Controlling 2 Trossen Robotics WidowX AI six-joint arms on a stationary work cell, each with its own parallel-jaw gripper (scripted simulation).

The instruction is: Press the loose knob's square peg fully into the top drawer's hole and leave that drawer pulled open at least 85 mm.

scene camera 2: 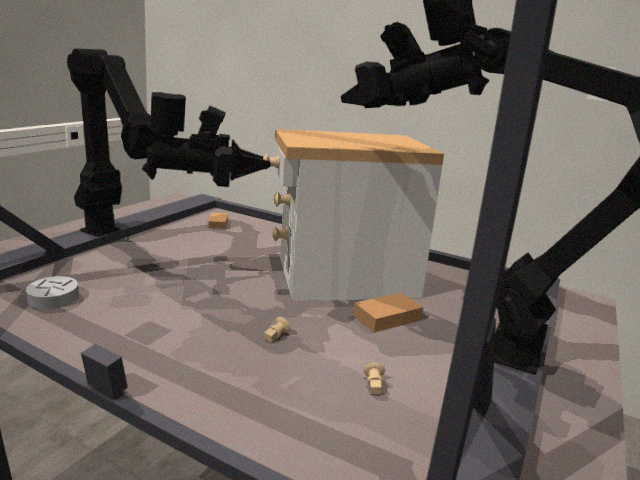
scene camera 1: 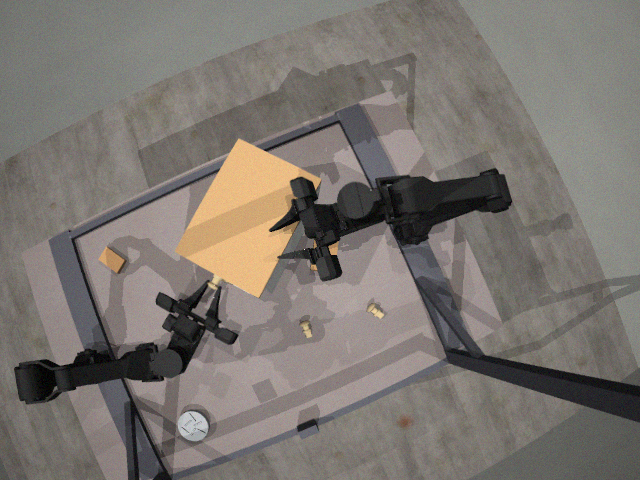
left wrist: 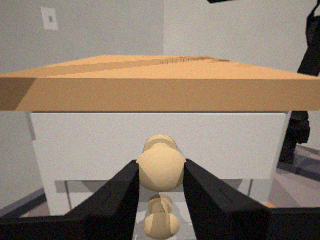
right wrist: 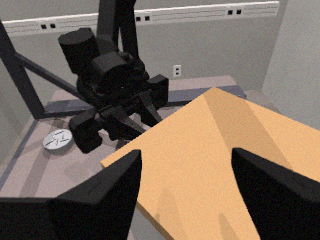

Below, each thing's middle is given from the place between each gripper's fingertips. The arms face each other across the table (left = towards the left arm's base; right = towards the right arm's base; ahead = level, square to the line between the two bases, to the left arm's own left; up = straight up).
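Labels:
The grey disc (scene camera 2: 54, 292) is well behind my right hand, and it is also far to the left of it and far below it. The chest top (scene camera 1: 229, 236) is 90 mm ahead of that same right hand, 60 mm to the left and 100 mm below. As for the drawer (left wrist: 74, 145), my right hand is 140 mm above it, 80 mm short of it and 70 mm to the right of it.
Counted from my left hand, the grey disc is far behind, a good way to the left and a good way below. Going by their middles, of the things named here the grey disc is the farthest from my left hand, and yet, by its middle, the disc is nearer to my left hand than to my right hand. The chest top is 40 mm above my left hand, 120 mm ahead of it and 150 mm to the right of it. The drawer is 100 mm ahead of my left hand and 130 mm to the right.

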